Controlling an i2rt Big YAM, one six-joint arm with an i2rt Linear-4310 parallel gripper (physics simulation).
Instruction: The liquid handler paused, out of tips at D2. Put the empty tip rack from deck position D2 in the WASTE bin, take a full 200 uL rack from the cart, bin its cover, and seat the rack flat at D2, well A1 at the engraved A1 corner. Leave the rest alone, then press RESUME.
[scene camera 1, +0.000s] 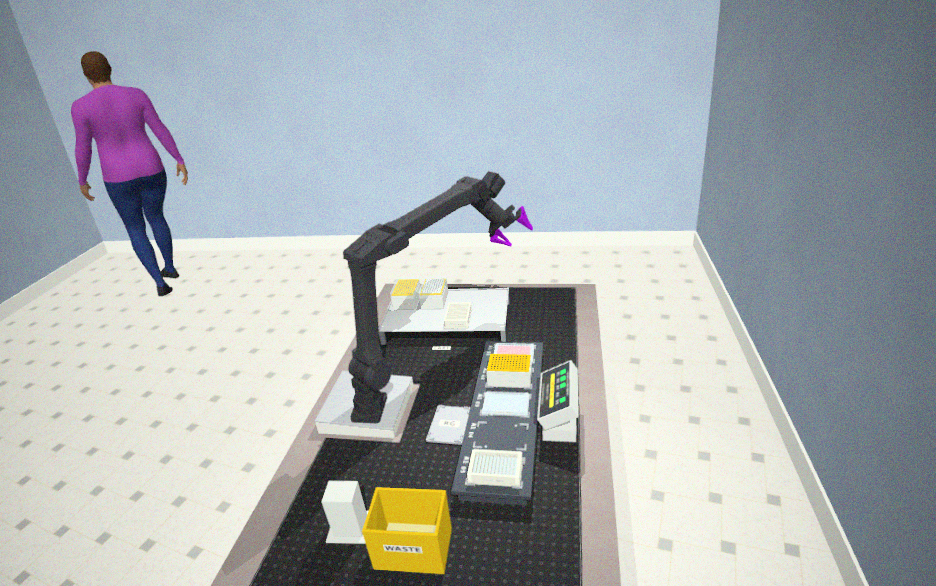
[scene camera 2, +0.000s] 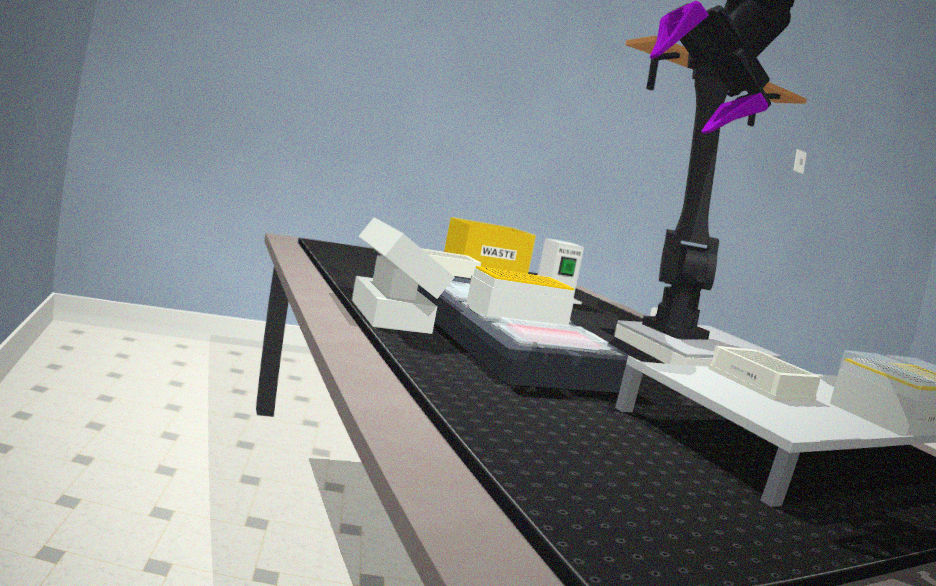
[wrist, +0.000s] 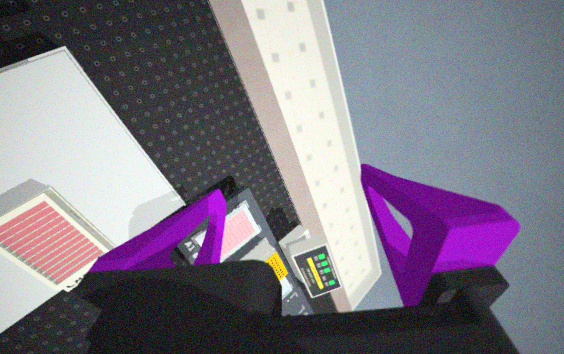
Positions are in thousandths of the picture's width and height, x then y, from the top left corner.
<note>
The gripper (scene camera 2: 727, 161) is open and holds nothing. Also in view: a pink plate (scene camera 2: 587, 573), a pale plate (scene camera 1: 529, 689), a yellow WASTE bin (scene camera 1: 416, 939) and a white cart (scene camera 2: 845, 759).
The pink plate also shows in the wrist view (wrist: 426, 643). The gripper is seen too in scene camera 1 (scene camera 1: 557, 405) and in the wrist view (wrist: 512, 521).
</note>
